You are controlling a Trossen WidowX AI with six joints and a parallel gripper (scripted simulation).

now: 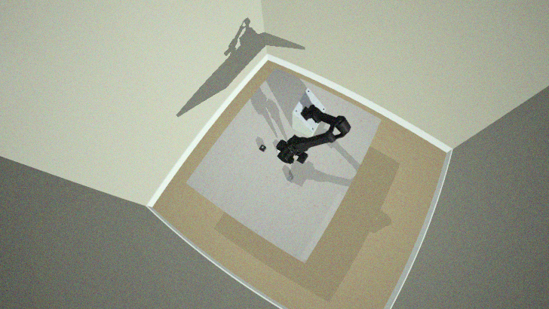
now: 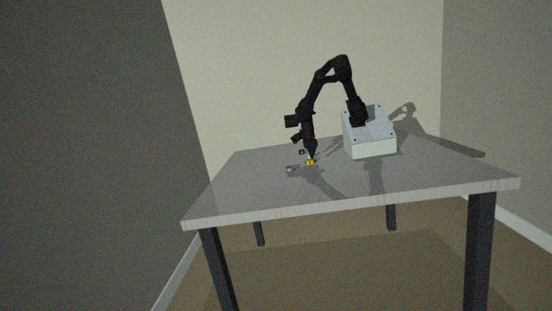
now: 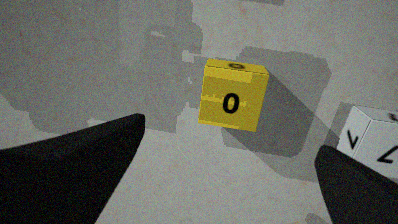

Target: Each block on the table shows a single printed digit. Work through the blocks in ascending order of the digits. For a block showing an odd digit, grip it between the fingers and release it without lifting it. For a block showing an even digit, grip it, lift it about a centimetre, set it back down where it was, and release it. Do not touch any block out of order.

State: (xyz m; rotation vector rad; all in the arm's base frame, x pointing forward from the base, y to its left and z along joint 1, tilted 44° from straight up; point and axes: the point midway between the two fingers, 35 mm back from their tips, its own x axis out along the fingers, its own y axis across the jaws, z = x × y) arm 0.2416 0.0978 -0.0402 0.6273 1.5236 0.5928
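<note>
Right now the yellow block is 10 mm ahead of my gripper tip and 30 mm below it. The rest, counted from my gripper tip: white block: 90 mm to the right, 30 mm below; black block: 30 mm ahead, 190 mm to the right, 30 mm below; grey block: 120 mm ahead, 60 mm to the left, 30 mm below.
</note>
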